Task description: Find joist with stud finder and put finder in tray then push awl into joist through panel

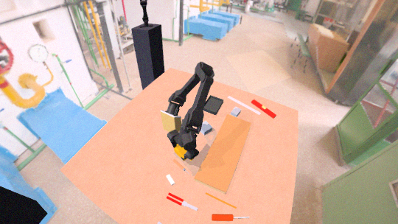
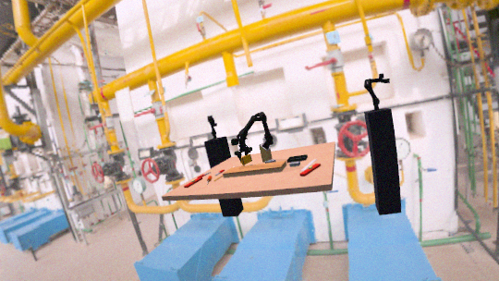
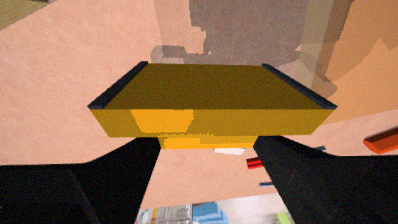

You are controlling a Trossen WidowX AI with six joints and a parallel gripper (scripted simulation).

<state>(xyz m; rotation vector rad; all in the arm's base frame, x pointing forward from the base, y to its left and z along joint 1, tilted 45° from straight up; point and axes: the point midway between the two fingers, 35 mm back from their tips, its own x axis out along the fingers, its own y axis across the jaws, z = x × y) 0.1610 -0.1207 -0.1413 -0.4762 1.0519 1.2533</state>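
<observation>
My gripper tip is 20 mm short of the yellow stud finder. The rest, counted from my gripper tip: white block (10 mm ahead, 140 mm to the right, 70 mm below); then awl (40 mm ahead, 40 mm to the right, 70 mm below); then pencil (290 mm ahead, 130 mm to the right, 70 mm below).
</observation>
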